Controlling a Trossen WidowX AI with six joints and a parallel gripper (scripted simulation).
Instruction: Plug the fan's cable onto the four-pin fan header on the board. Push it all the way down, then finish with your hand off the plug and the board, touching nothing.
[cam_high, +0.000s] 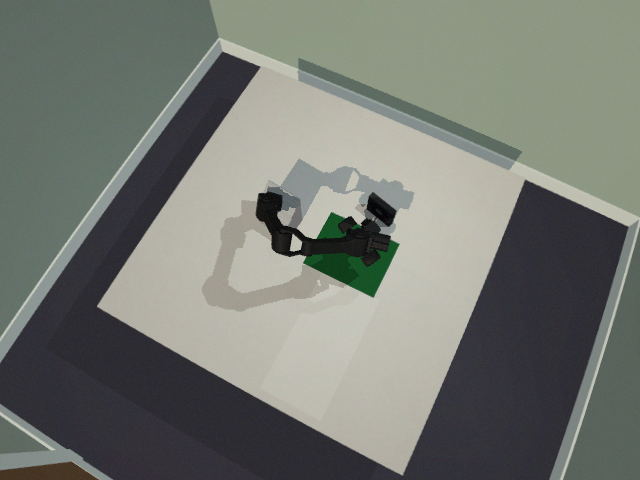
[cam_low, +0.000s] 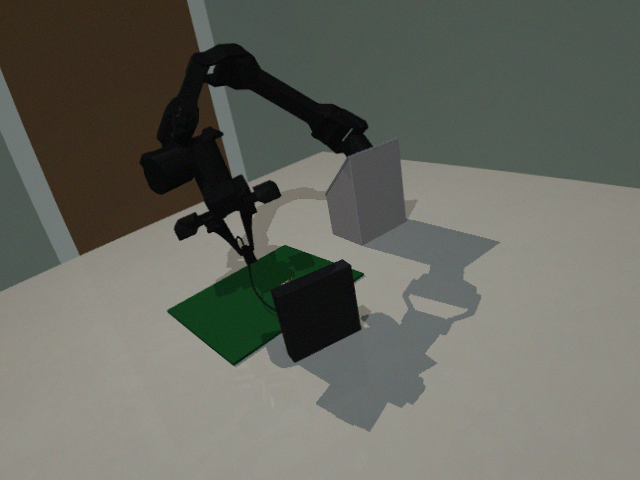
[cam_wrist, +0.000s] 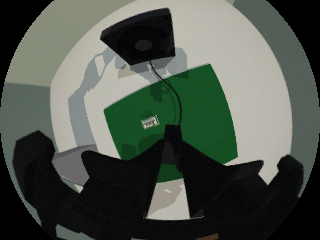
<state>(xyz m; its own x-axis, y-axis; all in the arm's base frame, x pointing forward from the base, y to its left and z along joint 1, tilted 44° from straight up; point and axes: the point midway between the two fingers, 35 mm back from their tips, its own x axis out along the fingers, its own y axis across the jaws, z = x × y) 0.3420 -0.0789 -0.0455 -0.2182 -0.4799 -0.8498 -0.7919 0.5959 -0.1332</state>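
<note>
Now: the green board 120 mm below my gripper tip, 20 mm behind it and 10 mm to the right of it. Also, from my gripper tip: pale fan header (100 mm below, 40 mm to the left, 40 mm behind); then dark plug (10 mm below); then black square fan (170 mm to the left, 40 mm below, 20 mm ahead).
</note>
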